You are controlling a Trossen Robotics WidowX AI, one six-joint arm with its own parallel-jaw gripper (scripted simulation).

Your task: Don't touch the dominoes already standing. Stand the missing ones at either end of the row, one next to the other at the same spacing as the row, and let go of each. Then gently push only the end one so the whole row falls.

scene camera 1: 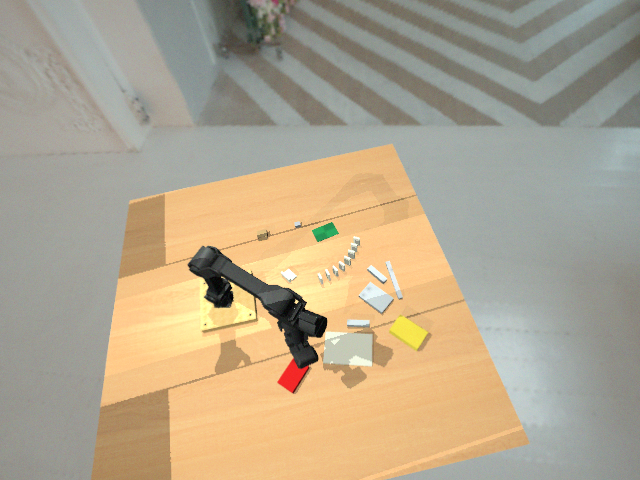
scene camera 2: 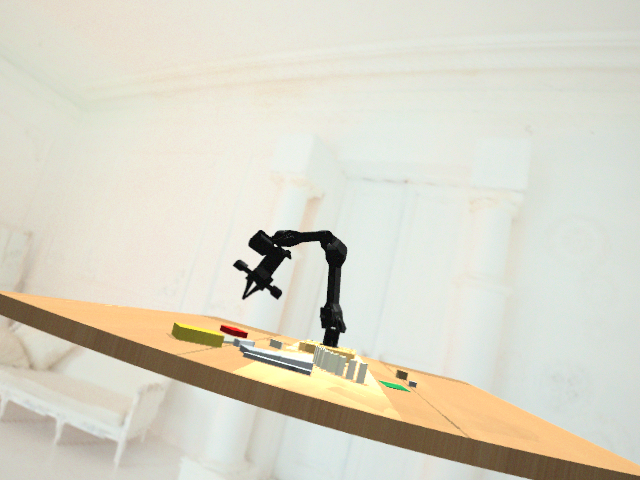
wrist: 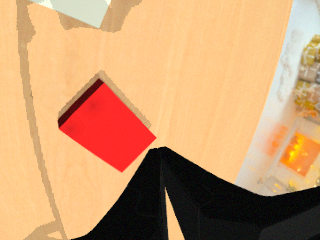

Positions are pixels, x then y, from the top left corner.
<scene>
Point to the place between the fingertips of my gripper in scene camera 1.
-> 300,358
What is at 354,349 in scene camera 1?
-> A white sheet.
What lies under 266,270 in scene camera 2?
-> My gripper.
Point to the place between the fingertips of my gripper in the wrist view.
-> At 158,155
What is my gripper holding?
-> Nothing.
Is my gripper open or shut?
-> Shut.
</scene>
